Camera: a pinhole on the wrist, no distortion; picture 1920 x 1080 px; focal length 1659.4 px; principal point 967.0 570.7 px. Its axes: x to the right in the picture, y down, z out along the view. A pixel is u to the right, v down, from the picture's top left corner.
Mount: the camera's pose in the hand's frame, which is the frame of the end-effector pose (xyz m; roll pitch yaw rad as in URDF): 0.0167 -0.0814 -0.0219 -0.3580 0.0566 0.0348
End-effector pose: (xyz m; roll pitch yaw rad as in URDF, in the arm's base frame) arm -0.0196 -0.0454 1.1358 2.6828 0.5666 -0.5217
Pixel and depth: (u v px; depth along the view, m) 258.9 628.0 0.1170
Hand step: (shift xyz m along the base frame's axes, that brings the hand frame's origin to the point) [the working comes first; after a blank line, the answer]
In the camera's frame: -0.0499 0.0040 0.1170

-0.0684 0.0334 -0.0662
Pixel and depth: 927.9 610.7 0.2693
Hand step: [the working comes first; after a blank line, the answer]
In the camera's frame: -0.0063 0.0065 0.2693

-0.1347 -0.0589 -0.1766
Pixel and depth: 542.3 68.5 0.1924
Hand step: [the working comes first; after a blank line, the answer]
In the camera's frame: -0.0492 -0.0582 0.1924

-0.1145 0.0455 -0.1516
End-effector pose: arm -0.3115 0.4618 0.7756 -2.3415 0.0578 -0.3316
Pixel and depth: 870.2 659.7 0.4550
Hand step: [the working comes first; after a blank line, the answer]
In the camera's frame: -0.0265 0.0244 0.4550

0.0578 0.2068 -0.3483
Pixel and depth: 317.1 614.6 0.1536
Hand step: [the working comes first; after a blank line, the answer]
In the camera's frame: -0.0602 0.0041 0.1536

-0.0042 0.1142 -0.0655
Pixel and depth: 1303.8 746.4 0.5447
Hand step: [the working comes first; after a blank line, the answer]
In the camera's frame: 0.1106 0.0577 0.5447

0.1834 0.1628 -0.4495
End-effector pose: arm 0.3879 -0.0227 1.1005 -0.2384 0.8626 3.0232
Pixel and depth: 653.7 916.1 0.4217
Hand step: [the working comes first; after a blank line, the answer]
In the camera's frame: -0.0796 0.0878 0.4217

-0.2217 -0.1992 0.2344
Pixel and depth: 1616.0 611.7 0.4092
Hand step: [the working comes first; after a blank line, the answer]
In the camera's frame: 0.1600 0.0101 0.4092

-0.3843 -0.1131 0.0619
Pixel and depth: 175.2 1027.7 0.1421
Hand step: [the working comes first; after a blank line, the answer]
In the camera's frame: -0.0678 0.0391 0.1421

-0.0463 -0.0214 0.0993
